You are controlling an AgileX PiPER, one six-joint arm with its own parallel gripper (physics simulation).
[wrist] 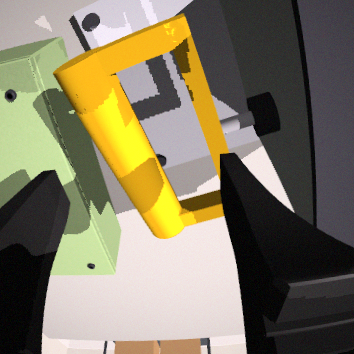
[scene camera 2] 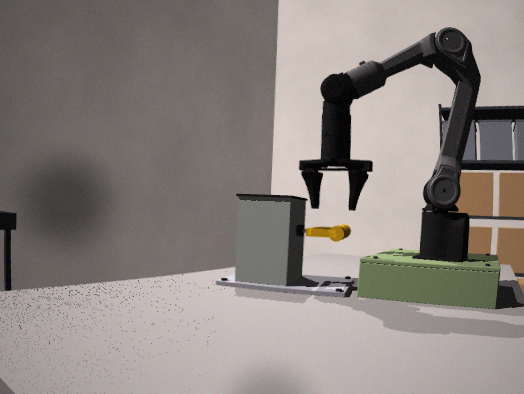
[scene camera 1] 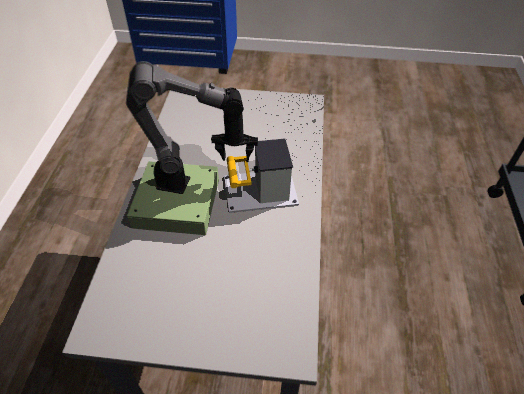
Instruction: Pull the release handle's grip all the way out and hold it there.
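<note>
The yellow release handle is a rectangular frame with a thick round grip (scene camera 1: 232, 172) (scene camera 2: 341, 232) (wrist: 120, 135) on its side away from the grey housing (scene camera 1: 274, 185) (scene camera 2: 262, 240). The frame stands out level from the housing. A short rod (wrist: 237, 122) shows between the frame and a black collar (wrist: 264, 114). My gripper (scene camera 1: 236, 159) (scene camera 2: 334, 208) (wrist: 137, 180) is open, pointing down, with its fingertips above the handle's height. In the wrist view the grip slants between the fingers, and the right fingertip overlaps the frame's thin inner bar. Nothing is held.
The housing stands on a pale base plate (scene camera 1: 260, 205) (scene camera 2: 325, 291) close to the gripper's housing-side finger. The arm is mounted on a green block (scene camera 1: 167, 217) (scene camera 2: 427, 282) (wrist: 20, 135) on the other side of the handle. A blue drawer cabinet (scene camera 1: 175, 27) stands beyond the table.
</note>
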